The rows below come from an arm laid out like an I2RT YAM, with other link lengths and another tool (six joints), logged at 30 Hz.
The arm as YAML. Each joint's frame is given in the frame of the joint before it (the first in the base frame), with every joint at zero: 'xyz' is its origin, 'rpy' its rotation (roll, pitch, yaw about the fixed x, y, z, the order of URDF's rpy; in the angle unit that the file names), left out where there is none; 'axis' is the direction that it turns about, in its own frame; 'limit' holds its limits. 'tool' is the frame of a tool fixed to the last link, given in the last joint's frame.
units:
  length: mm
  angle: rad
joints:
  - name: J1
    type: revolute
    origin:
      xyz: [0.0, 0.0, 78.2]
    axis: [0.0, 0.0, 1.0]
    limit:
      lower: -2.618
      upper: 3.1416
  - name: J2
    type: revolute
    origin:
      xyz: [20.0, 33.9, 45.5]
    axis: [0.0, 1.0, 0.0]
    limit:
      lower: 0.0
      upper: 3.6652
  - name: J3
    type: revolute
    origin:
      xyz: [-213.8, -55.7, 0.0]
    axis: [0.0, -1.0, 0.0]
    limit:
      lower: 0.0
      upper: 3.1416
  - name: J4
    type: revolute
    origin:
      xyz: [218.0, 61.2, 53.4]
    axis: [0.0, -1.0, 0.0]
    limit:
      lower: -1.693
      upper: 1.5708
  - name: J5
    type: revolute
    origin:
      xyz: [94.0, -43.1, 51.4]
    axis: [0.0, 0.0, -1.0]
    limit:
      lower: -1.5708
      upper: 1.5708
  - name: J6
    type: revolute
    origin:
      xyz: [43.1, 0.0, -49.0]
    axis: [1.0, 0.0, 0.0]
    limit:
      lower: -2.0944
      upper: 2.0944
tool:
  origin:
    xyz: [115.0, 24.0, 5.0]
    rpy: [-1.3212, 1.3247, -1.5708]
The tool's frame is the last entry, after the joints.
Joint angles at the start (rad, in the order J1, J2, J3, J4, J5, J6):
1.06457 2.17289 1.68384 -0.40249 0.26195 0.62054
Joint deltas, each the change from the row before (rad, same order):
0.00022 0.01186 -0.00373 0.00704 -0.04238 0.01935
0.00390 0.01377 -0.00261 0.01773 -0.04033 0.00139
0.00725 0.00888 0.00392 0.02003 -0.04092 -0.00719
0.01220 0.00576 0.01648 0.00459 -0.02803 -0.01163
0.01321 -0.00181 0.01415 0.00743 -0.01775 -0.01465
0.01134 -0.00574 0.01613 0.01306 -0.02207 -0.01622
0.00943 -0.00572 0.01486 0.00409 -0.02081 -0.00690
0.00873 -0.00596 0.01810 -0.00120 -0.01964 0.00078
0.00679 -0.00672 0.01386 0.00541 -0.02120 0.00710
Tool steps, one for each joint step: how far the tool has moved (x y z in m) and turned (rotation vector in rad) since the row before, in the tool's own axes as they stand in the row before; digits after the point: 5 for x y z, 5 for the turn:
0.00647 0.00641 0.00214 -0.03632 0.02710 0.01078
0.00525 0.00871 0.00153 -0.04021 0.01387 -0.00491
0.00110 0.01107 -0.00217 -0.04805 0.00013 -0.01074
-0.00132 0.01169 -0.00498 -0.03935 -0.00645 -0.01799
-0.00427 0.01098 -0.00699 -0.03338 -0.01820 -0.01828
-0.00812 0.01146 -0.00893 -0.04019 -0.02765 -0.01534
-0.00629 0.00953 -0.00771 -0.03420 -0.01695 -0.00822
-0.00688 0.00897 -0.00787 -0.03209 -0.01385 -0.00102
-0.00737 0.00836 -0.00743 -0.03341 -0.01453 0.00678

